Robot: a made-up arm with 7 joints. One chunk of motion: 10 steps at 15 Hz.
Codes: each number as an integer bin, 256 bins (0 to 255) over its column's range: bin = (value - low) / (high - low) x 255, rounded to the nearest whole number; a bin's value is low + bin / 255 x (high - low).
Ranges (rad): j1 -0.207..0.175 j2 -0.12..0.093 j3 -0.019..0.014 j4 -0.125..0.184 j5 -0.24..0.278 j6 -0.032..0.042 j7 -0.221..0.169
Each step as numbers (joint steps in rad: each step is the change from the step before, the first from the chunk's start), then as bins.
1 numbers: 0.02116 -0.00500 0.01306 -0.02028 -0.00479 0.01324 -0.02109
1 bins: 152 138 248 86 116 156 131
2 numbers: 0.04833 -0.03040 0.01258 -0.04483 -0.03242 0.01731 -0.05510
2 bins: 170 107 244 66 102 170 108
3 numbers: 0.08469 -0.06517 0.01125 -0.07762 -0.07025 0.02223 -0.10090
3 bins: 195 66 234 39 84 187 79
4 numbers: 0.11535 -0.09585 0.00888 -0.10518 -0.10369 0.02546 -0.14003
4 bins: 215 29 215 16 67 198 53
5 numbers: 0.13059 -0.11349 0.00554 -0.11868 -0.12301 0.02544 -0.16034
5 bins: 225 8 190 5 58 198 40
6 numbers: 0.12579 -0.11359 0.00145 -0.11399 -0.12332 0.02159 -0.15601
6 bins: 222 8 158 9 57 185 42
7 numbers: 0.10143 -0.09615 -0.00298 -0.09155 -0.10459 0.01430 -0.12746
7 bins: 206 29 124 28 67 160 61
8 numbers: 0.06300 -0.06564 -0.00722 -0.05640 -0.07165 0.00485 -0.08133
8 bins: 180 65 91 57 83 127 91
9 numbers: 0.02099 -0.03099 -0.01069 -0.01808 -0.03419 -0.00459 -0.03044
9 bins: 152 107 64 88 101 94 125
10 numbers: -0.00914 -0.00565 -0.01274 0.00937 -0.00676 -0.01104 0.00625
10 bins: 132 137 48 111 115 72 149
